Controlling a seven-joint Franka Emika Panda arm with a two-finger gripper.
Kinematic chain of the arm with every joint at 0, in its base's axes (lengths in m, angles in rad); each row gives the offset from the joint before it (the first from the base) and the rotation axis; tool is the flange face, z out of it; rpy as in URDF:
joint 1: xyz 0 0 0.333 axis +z
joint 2: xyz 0 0 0 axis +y
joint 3: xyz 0 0 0.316 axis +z
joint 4: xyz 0.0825 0 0 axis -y
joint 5: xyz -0.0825 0 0.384 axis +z
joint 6: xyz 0 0 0 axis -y
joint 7: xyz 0.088 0 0 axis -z
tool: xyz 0 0 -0.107 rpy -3.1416 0 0
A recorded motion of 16 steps. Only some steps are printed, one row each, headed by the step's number.
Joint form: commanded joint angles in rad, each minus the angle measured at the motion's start. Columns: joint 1, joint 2, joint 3, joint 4, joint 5, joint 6, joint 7.
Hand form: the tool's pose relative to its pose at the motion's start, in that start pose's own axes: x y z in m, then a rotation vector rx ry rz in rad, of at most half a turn. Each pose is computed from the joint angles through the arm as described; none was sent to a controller.
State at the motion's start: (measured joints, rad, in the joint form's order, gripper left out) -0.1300 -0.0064 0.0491 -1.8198 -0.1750 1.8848 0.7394
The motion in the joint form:
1: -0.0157 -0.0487 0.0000 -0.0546 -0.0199 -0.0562 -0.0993
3: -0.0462 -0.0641 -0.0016 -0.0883 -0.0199 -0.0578 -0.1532
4: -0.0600 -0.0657 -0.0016 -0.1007 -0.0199 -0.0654 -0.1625
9: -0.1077 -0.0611 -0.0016 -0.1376 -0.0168 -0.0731 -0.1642
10: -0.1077 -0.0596 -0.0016 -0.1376 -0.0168 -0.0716 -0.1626
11: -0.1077 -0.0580 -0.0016 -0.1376 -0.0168 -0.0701 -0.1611
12: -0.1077 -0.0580 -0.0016 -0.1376 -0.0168 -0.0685 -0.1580
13: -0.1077 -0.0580 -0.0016 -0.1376 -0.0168 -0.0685 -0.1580
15: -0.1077 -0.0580 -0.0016 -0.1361 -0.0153 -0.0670 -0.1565
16: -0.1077 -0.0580 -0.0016 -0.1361 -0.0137 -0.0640 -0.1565
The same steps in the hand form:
1: -0.0109 0.0222 0.0042 -0.0581 -0.0363 -0.0905
3: -0.0079 0.0400 0.0142 -0.0731 -0.0577 -0.1159
4: -0.0068 0.0474 0.0208 -0.0849 -0.0748 -0.1134
9: -0.0009 0.0700 0.0446 -0.1138 -0.1240 -0.0741
10: -0.0007 0.0697 0.0453 -0.1138 -0.1240 -0.0727
11: -0.0005 0.0694 0.0461 -0.1138 -0.1241 -0.0715
12: -0.0003 0.0693 0.0459 -0.1130 -0.1226 -0.0685
13: -0.0003 0.0693 0.0459 -0.1130 -0.1226 -0.0685
15: 0.0000 0.0690 0.0452 -0.1103 -0.1208 -0.0662
16: 0.0002 0.0687 0.0450 -0.1073 -0.1193 -0.0658

